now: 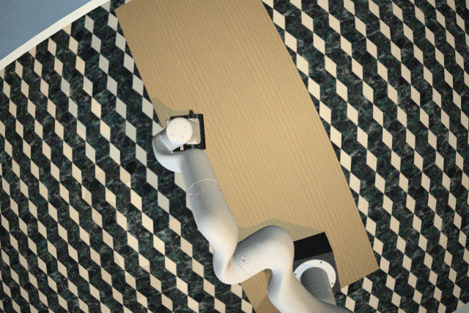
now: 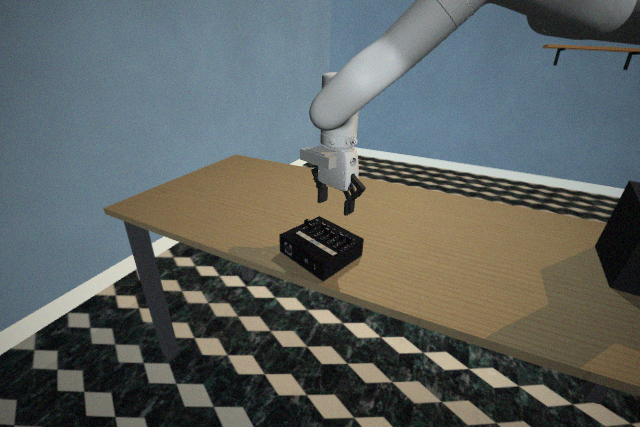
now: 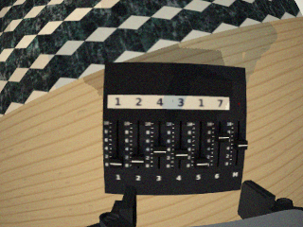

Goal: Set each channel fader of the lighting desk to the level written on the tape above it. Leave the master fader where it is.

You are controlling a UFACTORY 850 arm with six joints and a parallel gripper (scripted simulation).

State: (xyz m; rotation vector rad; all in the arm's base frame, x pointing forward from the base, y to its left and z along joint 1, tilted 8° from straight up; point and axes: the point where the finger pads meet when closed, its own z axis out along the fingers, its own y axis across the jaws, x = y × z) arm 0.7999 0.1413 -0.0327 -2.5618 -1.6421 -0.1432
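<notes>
Right now the master fader is 8 cm ahead of my hand and 7 cm below it.
</notes>
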